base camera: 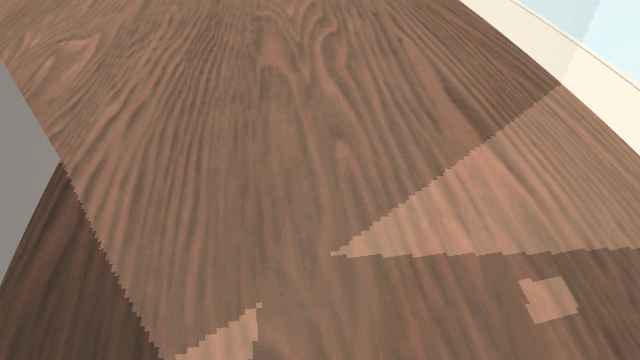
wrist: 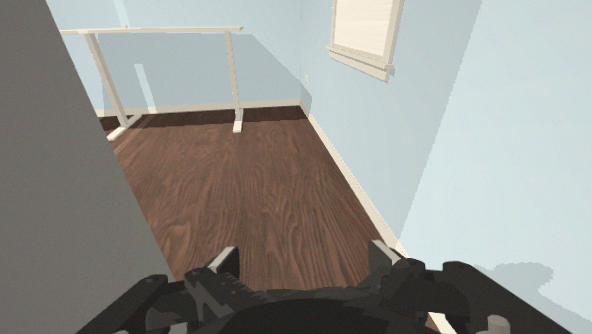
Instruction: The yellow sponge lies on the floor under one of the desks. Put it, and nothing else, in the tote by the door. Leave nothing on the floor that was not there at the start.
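Frame: origin at the arm's base, x down, y back, z left, level; metres.
Seen in the pictures: gripper, fingertip midpoint: (wrist: 303, 258).
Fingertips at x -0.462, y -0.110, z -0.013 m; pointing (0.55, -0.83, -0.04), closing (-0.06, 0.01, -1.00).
Note:
A point is followed by its place in that frame.
My gripper (wrist: 303, 258) @(x -0.462, y -0.110, z -0.013 m) is open at the bottom of the wrist view, with its two fingertips wide apart and no object between them. A white desk (wrist: 165, 30) @(x -0.539, y -2.172, z 0.993 m) with thin legs stands toward the far wall, at the upper left of the wrist view. Its left part is hidden behind a grey surface. The yellow sponge and the tote do not show in either view.
A grey wall or panel (wrist: 65, 175) @(x -0.372, y -0.345, z 0.386 m) (base camera: 22, 125) @(x 0.306, y -0.461, z 0.404 m) stands close on the left. A light blue wall (wrist: 500, 150) @(x -0.312, y -0.531, z -0.561 m) with a white baseboard (wrist: 345, 172) @(x 0.352, y -1.423, z -0.408 m) (base camera: 545, 50) @(x 0.362, y -0.823, z -0.502 m) runs along the right. A window (wrist: 362, 30) @(x -0.556, y -1.475, z -0.408 m) is in that wall. Wood floor (wrist: 240, 190) @(x 0.397, y -1.282, z 0.344 m) (base camera: 300, 175) @(x 0.397, y -0.457, z 0.024 m) lies between.

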